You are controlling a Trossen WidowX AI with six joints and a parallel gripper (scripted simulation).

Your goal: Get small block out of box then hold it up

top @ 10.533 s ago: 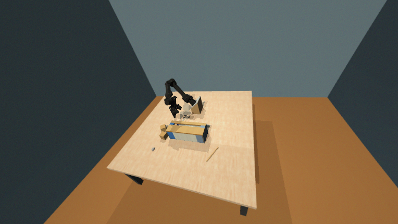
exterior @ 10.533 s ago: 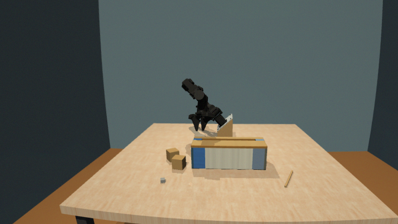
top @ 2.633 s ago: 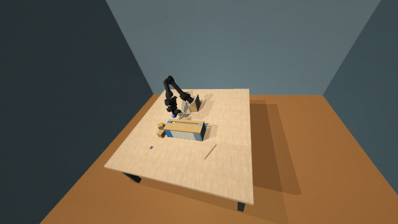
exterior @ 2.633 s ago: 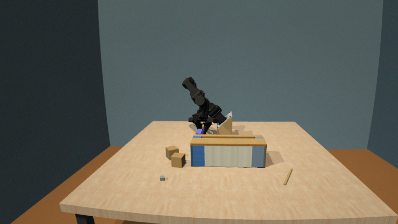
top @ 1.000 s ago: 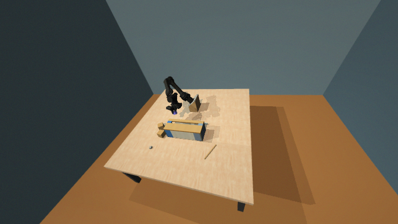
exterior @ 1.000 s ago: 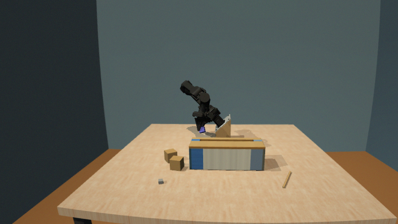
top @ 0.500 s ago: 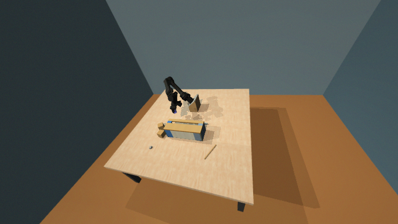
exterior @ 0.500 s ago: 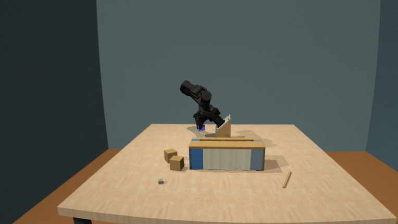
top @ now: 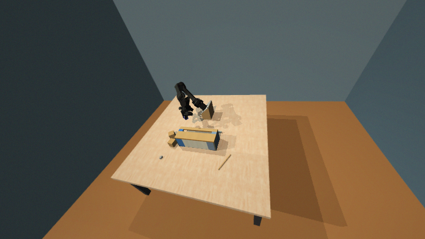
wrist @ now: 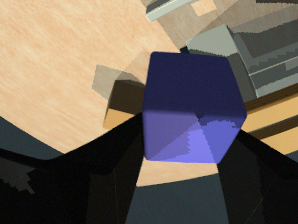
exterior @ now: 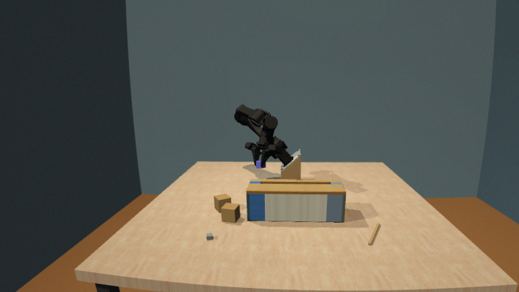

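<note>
Now: the purple-blue block 2 cm behind my gripper tip and 1 cm to the left of it. From my gripper tip the other things lie so: box 10 cm ahead, 17 cm to the left, 11 cm below; thin wooden stick 31 cm ahead, 45 cm to the left, 16 cm below; tiny grey cube 36 cm ahead, 14 cm to the right, 16 cm below.
</note>
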